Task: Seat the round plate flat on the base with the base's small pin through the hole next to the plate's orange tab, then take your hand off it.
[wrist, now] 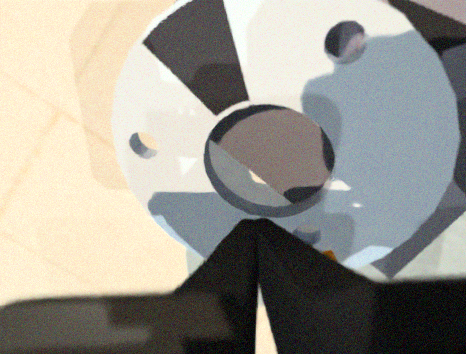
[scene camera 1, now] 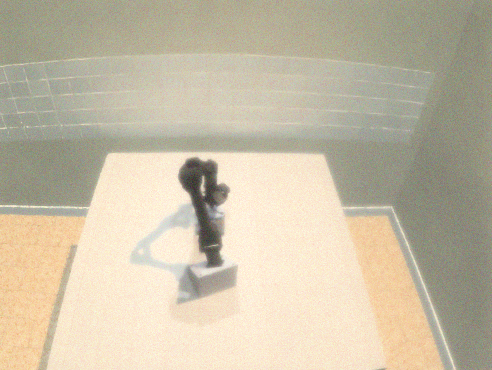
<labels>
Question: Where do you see a grey base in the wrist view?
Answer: At 286, 149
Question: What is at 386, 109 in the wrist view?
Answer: A round white plate.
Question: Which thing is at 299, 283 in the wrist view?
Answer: The gripper.
</labels>
